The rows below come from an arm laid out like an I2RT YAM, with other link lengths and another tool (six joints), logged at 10 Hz.
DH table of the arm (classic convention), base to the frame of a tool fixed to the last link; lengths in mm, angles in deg. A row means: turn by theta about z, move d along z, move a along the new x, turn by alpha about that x. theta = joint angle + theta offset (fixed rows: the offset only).
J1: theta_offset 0; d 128.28; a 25.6; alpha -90
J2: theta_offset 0; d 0; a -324.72; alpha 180
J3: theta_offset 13.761; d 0; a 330.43; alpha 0
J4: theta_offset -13.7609; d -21.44; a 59.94; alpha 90
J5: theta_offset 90; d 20.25; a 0; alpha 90
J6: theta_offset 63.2; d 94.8; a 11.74; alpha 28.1
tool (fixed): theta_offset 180; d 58.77; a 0; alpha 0
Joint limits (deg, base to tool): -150..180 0..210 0..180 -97..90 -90..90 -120..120
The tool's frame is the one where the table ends.
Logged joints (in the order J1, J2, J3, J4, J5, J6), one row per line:
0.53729 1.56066 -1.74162 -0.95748 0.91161 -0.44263
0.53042 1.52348 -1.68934 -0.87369 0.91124 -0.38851
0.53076 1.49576 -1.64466 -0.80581 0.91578 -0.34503
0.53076 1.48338 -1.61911 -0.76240 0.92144 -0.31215
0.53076 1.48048 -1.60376 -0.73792 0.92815 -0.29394
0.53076 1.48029 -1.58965 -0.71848 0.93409 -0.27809
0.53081 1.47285 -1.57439 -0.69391 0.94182 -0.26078
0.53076 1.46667 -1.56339 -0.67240 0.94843 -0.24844
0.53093 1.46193 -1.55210 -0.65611 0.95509 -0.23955
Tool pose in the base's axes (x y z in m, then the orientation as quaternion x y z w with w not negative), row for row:
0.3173 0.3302 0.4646 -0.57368 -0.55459 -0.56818 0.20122
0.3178 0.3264 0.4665 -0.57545 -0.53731 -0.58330 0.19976
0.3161 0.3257 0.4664 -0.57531 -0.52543 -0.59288 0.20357
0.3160 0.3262 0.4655 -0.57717 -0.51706 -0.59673 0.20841
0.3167 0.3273 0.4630 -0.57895 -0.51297 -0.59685 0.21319
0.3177 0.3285 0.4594 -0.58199 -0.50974 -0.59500 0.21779
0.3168 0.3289 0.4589 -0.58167 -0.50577 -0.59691 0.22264
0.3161 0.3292 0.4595 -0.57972 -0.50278 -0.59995 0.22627
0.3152 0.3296 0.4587 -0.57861 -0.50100 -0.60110 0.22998
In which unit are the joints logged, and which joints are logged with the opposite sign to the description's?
The joints are logged in radians. Opposite sign: J3, J5.
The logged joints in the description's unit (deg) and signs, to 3 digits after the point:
30.784 89.419 99.787 -54.860 -52.231 -25.361
30.391 87.289 96.792 -50.059 -52.210 -22.260
30.410 85.701 94.232 -46.170 -52.470 -19.769
30.410 84.991 92.768 -43.682 -52.795 -17.885
30.410 84.825 91.889 -42.280 -53.179 -16.842
30.410 84.814 91.080 -41.166 -53.519 -15.933
30.413 84.388 90.206 -39.758 -53.962 -14.942
30.410 84.034 89.576 -38.526 -54.341 -14.235
30.420 83.762 88.929 -37.592 -54.723 -13.725

